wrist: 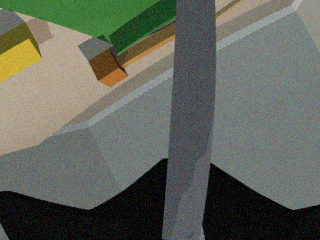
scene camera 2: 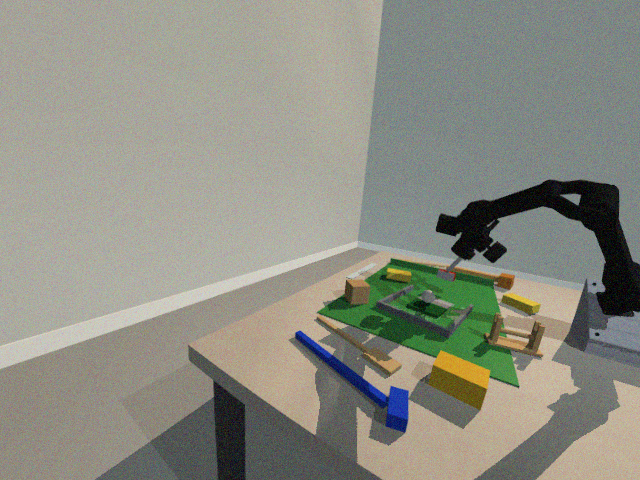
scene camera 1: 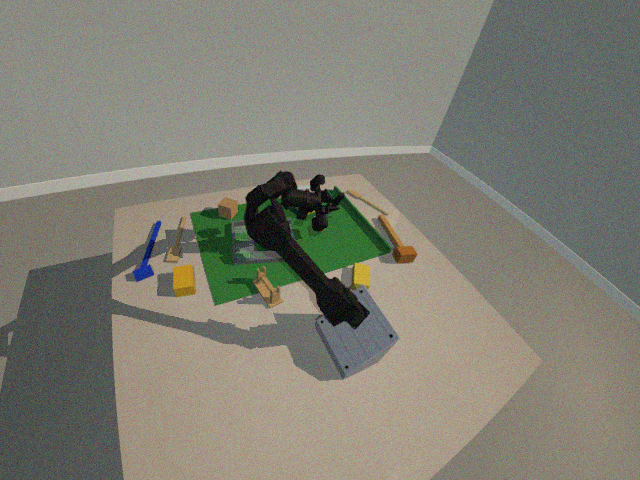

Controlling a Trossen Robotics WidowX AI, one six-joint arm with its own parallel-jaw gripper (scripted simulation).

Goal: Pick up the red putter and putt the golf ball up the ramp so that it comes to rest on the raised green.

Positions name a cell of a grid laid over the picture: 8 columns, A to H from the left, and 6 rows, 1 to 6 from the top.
Labels:
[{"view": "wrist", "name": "gripper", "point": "E5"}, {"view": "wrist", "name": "orange putter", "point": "C2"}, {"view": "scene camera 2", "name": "gripper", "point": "F4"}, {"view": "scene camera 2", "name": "blue putter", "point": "E6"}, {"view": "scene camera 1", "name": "gripper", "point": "E3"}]

